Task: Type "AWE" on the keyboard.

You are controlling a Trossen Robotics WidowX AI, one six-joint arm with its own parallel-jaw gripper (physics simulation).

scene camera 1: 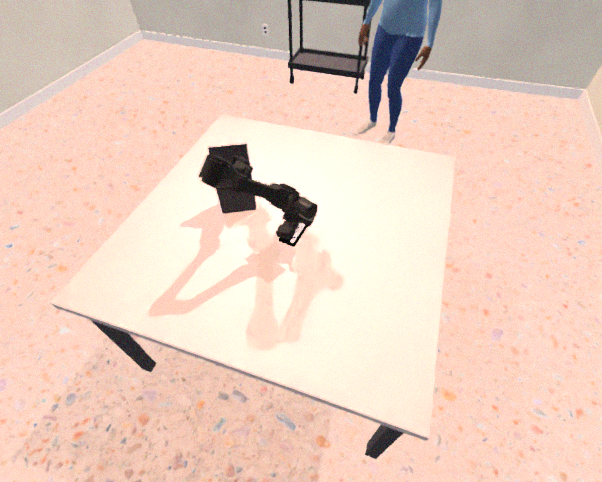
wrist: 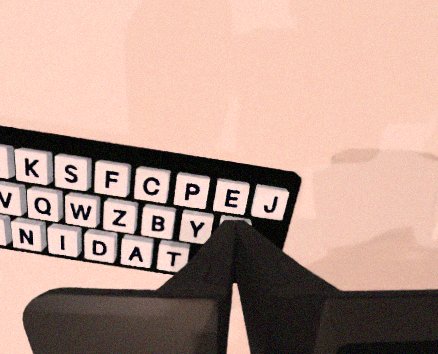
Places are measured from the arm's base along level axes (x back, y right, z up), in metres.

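Pixels of known places: gripper, between the fingertips: (scene camera 1: 293,232) (wrist: 233,229); arm's base, origin of its link: (scene camera 1: 237,166).
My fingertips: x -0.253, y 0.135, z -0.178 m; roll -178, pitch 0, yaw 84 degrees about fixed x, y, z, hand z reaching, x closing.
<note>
Ahead of a thing's pixels: the offset from my fingertips to its top centre. Level surfaces: height alone.
The keyboard @[dx -0.001, dy -0.073, dz -0.024 m] (scene camera 1: 298,232) (wrist: 150,159) is black with white letter keys, and only its right part shows in the wrist view. The E key @[dx -0.004, dy +0.001, dz -0.024 m] (wrist: 231,198) is in the top row between P and J. The W key @[dx -0.003, dy -0.078, dz -0.024 m] (wrist: 81,212) is in the middle row between Q and Z. The A key @[dx +0.024, dy -0.053, dz -0.024 m] (wrist: 135,254) is in the bottom row between D and T. My gripper (wrist: 233,229) is shut and empty. Its tips overlap a key @[dx +0.016, dy +0.001, dz -0.024 m] (wrist: 235,219) right of Y and below E, whose letter they hide. Whether they touch it cannot be told. The arm partly hides the keyboard in the scene view.
The arm's dark base plate (scene camera 1: 238,201) is at the back left of the white table @[dz -0.040 m] (scene camera 1: 381,301). Arm shadows fall across the table. A person (scene camera 1: 402,55) in blue stands behind the table, beside a black cart (scene camera 1: 326,69).
</note>
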